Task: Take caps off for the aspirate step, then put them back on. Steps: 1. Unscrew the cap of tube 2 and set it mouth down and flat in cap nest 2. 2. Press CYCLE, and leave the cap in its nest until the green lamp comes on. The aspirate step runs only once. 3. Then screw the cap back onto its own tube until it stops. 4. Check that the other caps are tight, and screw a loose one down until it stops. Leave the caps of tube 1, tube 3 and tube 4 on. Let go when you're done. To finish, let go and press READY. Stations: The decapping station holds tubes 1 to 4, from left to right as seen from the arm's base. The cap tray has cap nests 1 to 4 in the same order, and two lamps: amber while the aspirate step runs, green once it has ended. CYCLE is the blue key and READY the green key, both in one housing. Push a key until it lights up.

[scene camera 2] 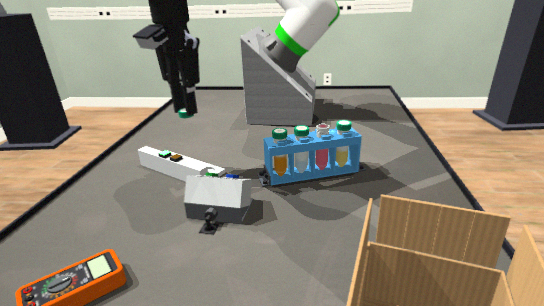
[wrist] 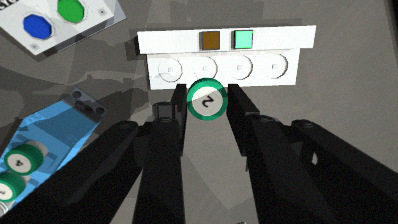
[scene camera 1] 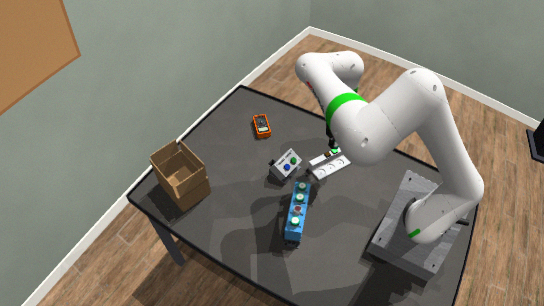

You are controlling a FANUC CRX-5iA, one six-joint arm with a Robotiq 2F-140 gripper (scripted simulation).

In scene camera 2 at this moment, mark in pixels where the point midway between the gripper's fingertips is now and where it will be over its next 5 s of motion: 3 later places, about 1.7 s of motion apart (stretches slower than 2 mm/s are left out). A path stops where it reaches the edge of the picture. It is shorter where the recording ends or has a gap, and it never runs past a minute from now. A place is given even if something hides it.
My gripper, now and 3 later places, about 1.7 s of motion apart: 186,112; 323,112; 323,126; 322,129
